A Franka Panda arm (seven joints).
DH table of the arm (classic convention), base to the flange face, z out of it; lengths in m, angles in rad. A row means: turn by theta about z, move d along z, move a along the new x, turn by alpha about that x. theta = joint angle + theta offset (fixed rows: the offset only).
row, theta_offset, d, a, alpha
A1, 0, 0.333, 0, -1.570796
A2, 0, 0, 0, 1.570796
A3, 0, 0.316, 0.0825, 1.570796
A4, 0, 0, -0.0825, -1.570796
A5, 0, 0.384, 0, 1.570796
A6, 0, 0, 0.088, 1.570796
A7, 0, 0.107, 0, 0
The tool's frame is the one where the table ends.
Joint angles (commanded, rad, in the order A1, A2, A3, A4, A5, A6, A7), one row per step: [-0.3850 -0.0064 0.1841 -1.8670 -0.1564 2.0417 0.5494]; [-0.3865 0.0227 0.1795 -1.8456 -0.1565 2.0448 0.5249]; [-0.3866 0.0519 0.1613 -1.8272 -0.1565 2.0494 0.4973]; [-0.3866 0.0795 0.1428 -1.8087 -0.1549 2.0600 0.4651]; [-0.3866 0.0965 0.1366 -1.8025 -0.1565 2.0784 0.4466]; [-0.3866 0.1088 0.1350 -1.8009 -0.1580 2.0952 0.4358]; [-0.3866 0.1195 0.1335 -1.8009 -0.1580 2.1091 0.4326]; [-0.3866 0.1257 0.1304 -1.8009 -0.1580 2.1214 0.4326]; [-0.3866 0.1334 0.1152 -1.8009 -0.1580 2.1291 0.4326]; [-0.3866 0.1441 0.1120 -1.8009 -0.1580 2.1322 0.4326]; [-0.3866 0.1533 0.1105 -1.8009 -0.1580 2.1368 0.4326]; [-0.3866 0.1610 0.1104 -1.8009 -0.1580 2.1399 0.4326]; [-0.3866 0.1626 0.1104 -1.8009 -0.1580 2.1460 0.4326]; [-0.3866 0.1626 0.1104 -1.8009 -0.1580 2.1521 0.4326]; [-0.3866 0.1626 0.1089 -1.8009 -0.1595 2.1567 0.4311]
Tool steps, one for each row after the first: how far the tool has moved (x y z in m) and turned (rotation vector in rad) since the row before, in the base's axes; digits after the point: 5 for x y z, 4 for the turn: [0.00728 -0.00613 -0.00575 0.0023 0.0072 0.0182]; [0.00529 -0.01301 -0.00749 0.0017 0.0095 0.0092]; [0.00524 -0.01297 -0.00621 0.0000 0.0027 0.0138]; [0.00426 -0.00503 -0.00526 -0.0033 -0.0045 0.0148]; [0.00340 -0.00190 -0.00490 -0.0022 -0.0043 0.0117]; [0.00265 -0.00157 -0.00507 0.0006 -0.0030 0.0035]; [0.00154 -0.00219 -0.00252 -0.0004 -0.0061 -0.0015]; [-0.00065 -0.00916 -0.00405 -0.0005 0.0004 -0.0141]; [0.00126 -0.00245 -0.00630 0.0030 0.0071 -0.0028]; [0.00141 -0.00139 -0.00523 0.0023 0.0042 -0.0009]; [0.00128 -0.00049 -0.00446 0.0022 0.0041 0.0003]; [0.00076 -0.00012 -0.00036 -0.0007 -0.0044 0.0008]; [0.00055 -0.00004 0.00064 -0.0013 -0.0059 0.0008]; [0.00014 -0.00094 0.00048 -0.0028 -0.0037 0.0011]
